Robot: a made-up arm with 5 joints.
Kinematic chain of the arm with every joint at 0, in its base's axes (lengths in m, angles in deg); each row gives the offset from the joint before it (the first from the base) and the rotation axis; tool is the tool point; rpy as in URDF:
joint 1: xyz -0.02 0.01 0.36 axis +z
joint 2: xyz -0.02 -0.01 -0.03 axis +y
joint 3: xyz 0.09 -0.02 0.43 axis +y
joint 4: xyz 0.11 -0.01 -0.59 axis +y
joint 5: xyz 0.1 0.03 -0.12 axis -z
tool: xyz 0.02 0.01 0.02 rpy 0 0 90
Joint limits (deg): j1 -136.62..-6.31 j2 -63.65..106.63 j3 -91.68..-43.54 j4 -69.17..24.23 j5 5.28..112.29
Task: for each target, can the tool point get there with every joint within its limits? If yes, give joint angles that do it. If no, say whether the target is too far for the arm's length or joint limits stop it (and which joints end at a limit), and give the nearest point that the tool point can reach.
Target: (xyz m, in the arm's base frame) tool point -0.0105 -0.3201 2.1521
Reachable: no: too far | nearest point -0.0150 -0.1652 1.3460 | short by 0.821 m
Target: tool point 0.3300 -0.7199 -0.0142
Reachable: yes | joints -62.37 51.33 -69.35 -17.63 81.98
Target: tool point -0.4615 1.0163 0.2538
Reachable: no: joint limits stop it (at a limit: joint 2, joint 3, joint 4, joint 5) | nearest point -0.1035 0.2002 -0.3506 | short by 1.077 m
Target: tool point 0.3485 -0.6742 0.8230
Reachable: yes | joints -61.25 -1.70 -73.87 -3.61 16.27
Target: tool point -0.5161 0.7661 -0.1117
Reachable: no: joint limits stop it (at a limit: joint 2, joint 3, joint 4, joint 5) | nearest point -0.1340 0.1837 -0.3506 | short by 0.736 m
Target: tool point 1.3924 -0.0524 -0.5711
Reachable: no: too far | nearest point 0.8293 -0.0897 -0.2212 | short by 0.664 m
